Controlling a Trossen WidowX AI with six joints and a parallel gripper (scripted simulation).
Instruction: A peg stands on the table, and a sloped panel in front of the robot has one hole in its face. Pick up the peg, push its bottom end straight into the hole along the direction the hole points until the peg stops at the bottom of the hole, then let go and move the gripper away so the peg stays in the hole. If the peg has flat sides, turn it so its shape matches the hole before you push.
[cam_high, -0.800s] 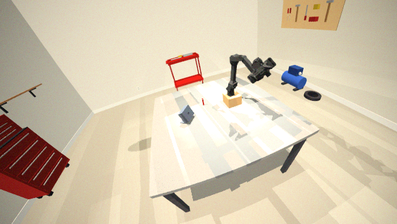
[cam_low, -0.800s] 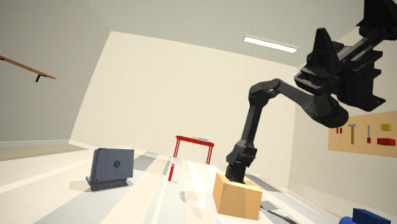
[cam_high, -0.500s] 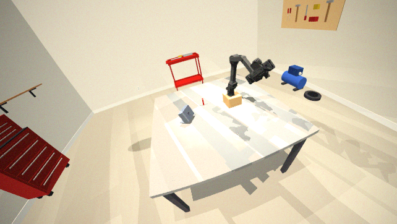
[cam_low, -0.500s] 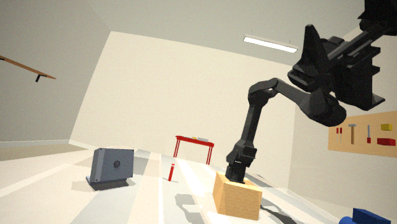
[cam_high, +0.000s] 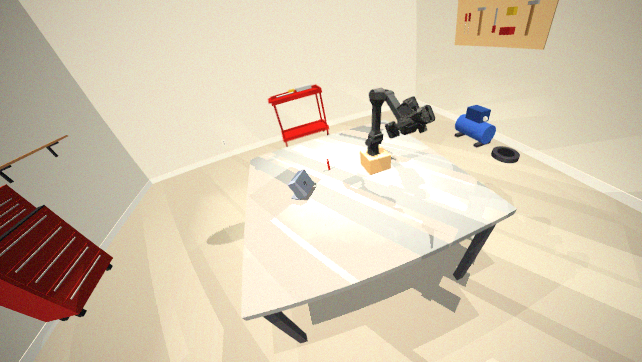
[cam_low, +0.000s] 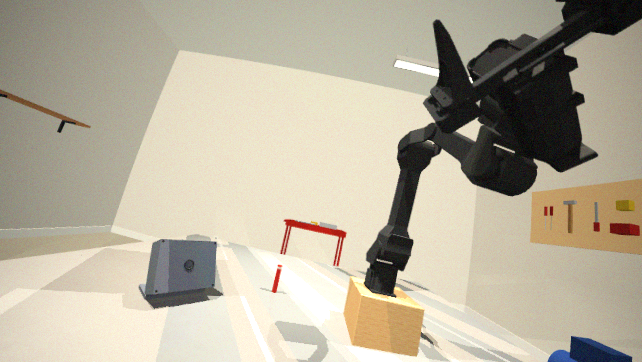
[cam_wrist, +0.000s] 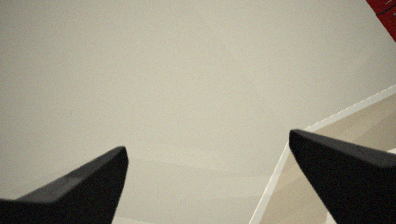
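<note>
The round red peg lies 550 mm to the right of my gripper tip, 410 mm below it and 120 mm ahead of it. Also, from my gripper tip: sloped panel: 420 mm to the right, 400 mm below, 340 mm ahead.
</note>
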